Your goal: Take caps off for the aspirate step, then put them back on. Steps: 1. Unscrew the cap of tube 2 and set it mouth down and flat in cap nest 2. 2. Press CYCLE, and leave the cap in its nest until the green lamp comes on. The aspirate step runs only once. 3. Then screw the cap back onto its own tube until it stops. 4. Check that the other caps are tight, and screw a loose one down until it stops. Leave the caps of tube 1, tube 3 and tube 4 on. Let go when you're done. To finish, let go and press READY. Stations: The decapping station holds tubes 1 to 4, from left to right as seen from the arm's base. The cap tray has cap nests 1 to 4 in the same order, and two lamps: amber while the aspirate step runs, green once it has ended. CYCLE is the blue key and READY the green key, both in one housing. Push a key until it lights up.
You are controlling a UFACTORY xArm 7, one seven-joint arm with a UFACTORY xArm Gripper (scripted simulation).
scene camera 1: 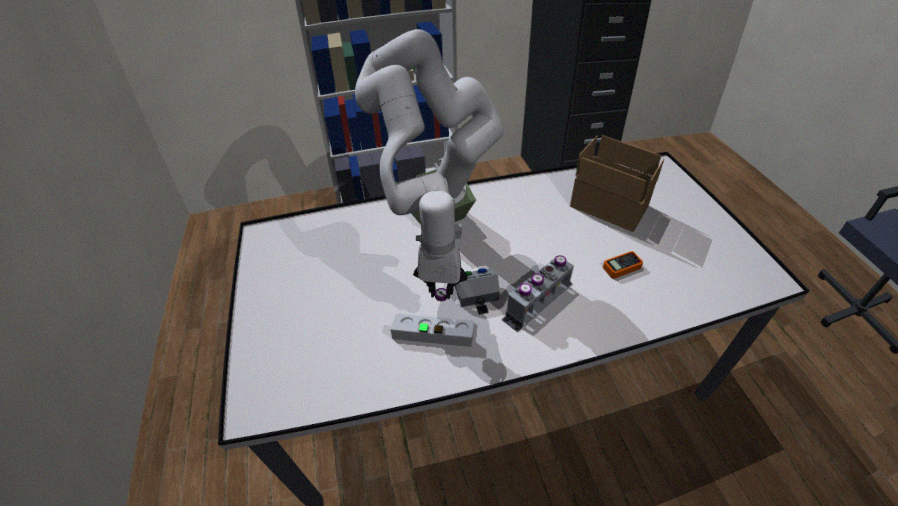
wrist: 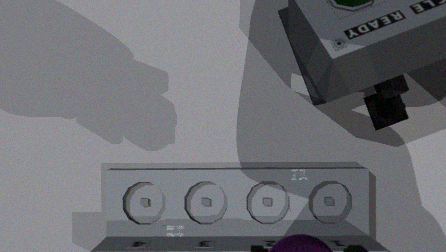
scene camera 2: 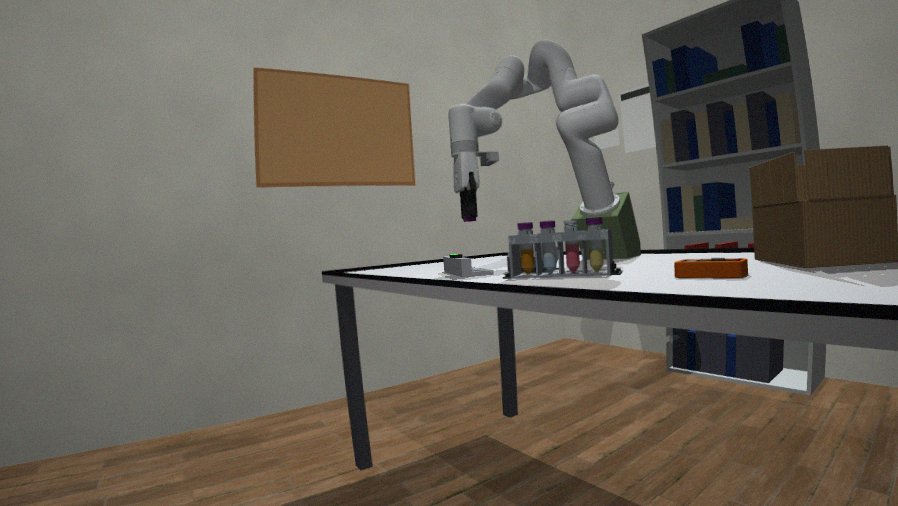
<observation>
In view: my gripper (scene camera 1: 441, 294), a cardboard box (scene camera 2: 789, 228) and a key housing (wrist: 338, 55).
The cardboard box shows as well in scene camera 1 (scene camera 1: 613, 194). My gripper is seen too in scene camera 2 (scene camera 2: 469, 218). The wrist view does not show the cardboard box: it is out of frame.
</observation>
